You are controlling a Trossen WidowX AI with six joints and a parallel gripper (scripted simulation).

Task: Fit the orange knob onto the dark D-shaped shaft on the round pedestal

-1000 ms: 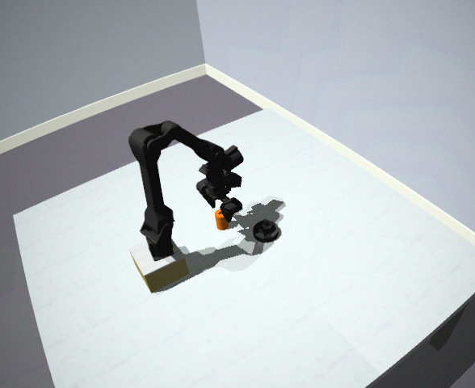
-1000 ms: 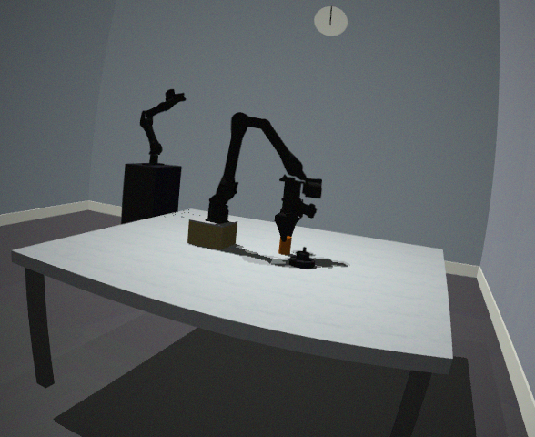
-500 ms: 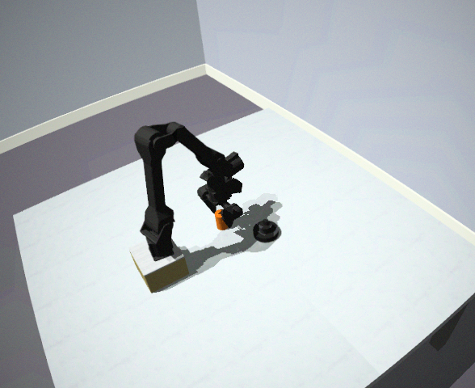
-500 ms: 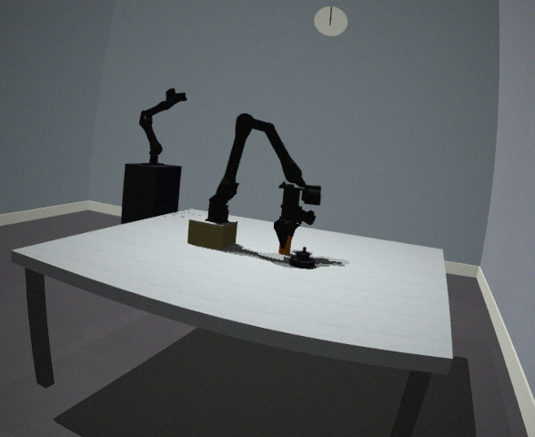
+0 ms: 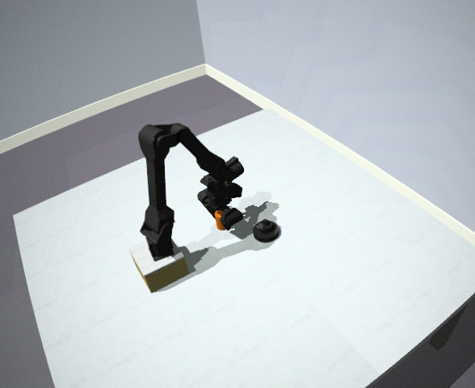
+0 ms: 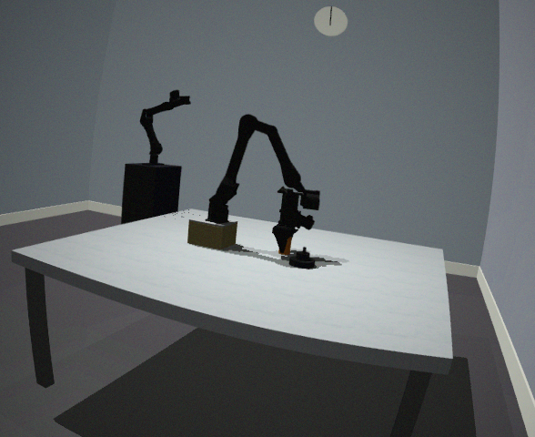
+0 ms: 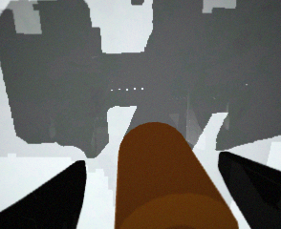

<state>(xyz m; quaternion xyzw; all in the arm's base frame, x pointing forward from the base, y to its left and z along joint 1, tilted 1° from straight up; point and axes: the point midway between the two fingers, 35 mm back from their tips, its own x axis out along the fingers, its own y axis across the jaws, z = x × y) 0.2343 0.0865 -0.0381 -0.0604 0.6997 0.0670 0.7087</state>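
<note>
Now: gripper tip 110 mm to the left of the dark round pedestal, 110 mm short of it and 20 mm below it. From my gripper tip the other things lie so: orange knob (20 mm above).
</note>
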